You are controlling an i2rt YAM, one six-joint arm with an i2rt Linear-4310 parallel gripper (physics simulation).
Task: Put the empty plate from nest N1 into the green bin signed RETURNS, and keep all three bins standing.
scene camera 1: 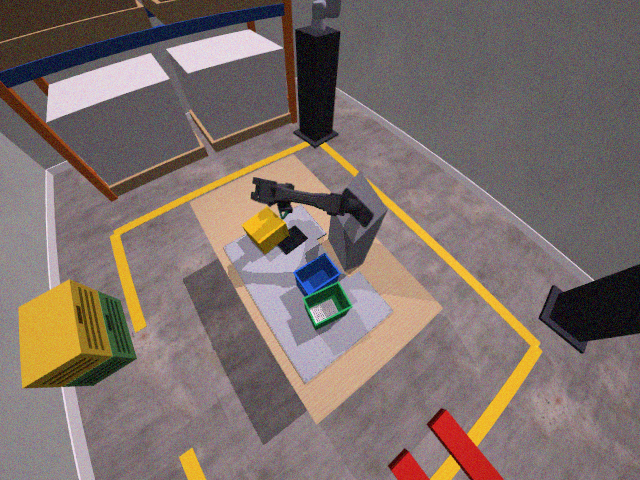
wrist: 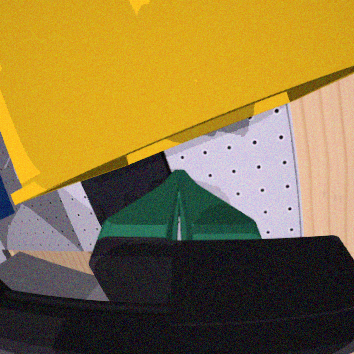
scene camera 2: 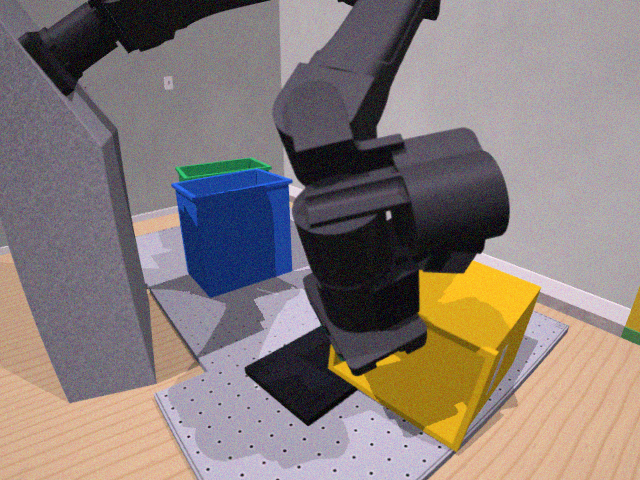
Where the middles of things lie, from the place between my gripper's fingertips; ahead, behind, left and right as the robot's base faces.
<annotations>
I see the yellow bin (scene camera 2: 476,321) 11 cm ahead of my hand, 2 cm to the right of it and 1 cm below it. Round my hand: green bin (scene camera 2: 191,172): 53 cm to the left, 17 cm ahead, 1 cm above; blue bin (scene camera 2: 235,227): 40 cm to the left, 11 cm ahead, 1 cm above.
</annotations>
